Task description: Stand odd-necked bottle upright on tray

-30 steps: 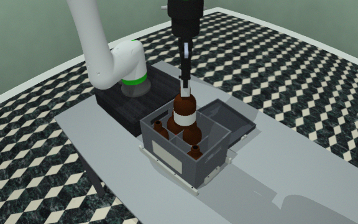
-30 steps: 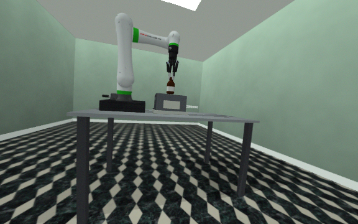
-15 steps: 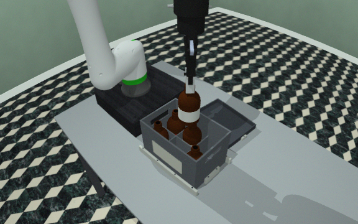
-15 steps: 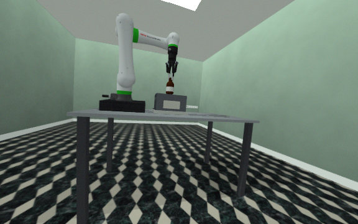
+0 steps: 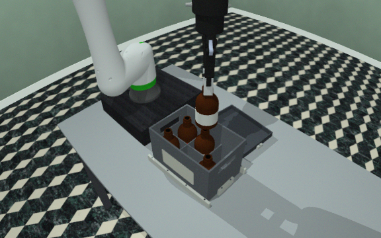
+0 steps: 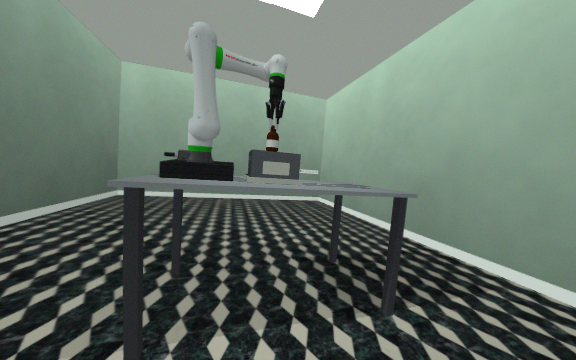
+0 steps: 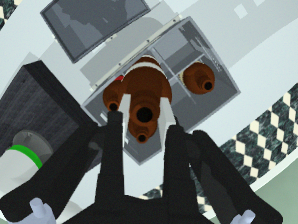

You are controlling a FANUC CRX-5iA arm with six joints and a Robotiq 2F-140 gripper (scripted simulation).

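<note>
Now: the brown bottle 90 mm below my hand. The rest, counted from my hand: glass bottle: 80 mm behind, 20 mm to the right, 260 mm below; then crate: 10 mm ahead, 50 mm to the right, 270 mm below; then dark grey tray: 50 mm behind, 210 mm to the left, 340 mm below.
</note>
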